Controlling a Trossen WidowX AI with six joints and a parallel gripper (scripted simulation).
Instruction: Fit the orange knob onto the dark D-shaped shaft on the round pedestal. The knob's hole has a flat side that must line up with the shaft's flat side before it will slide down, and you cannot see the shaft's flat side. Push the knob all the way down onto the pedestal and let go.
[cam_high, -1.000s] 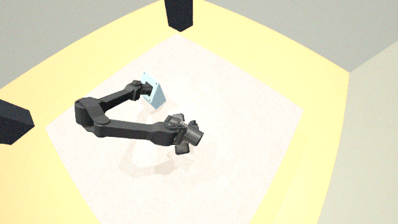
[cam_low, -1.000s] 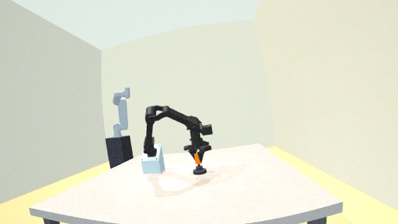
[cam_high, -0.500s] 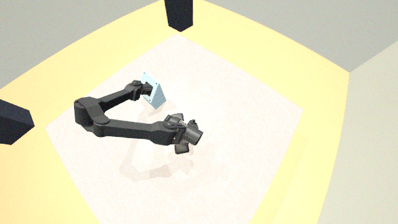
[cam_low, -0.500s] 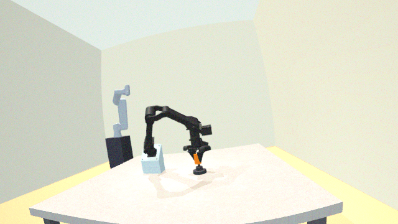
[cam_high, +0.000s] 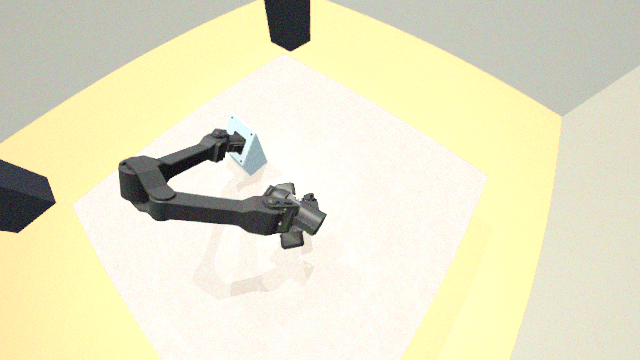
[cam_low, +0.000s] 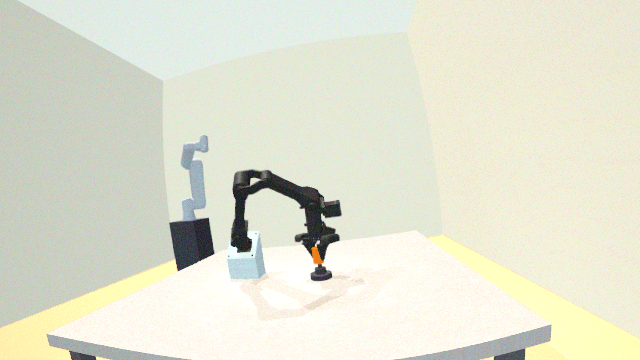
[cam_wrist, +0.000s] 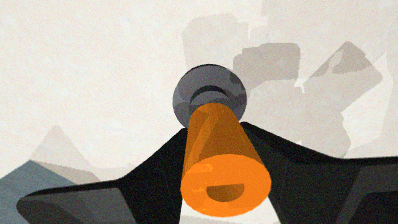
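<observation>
Right now my gripper tip is 20 mm below the orange knob. Also, from my gripper tip: pedestal with shaft (40 mm below).
</observation>
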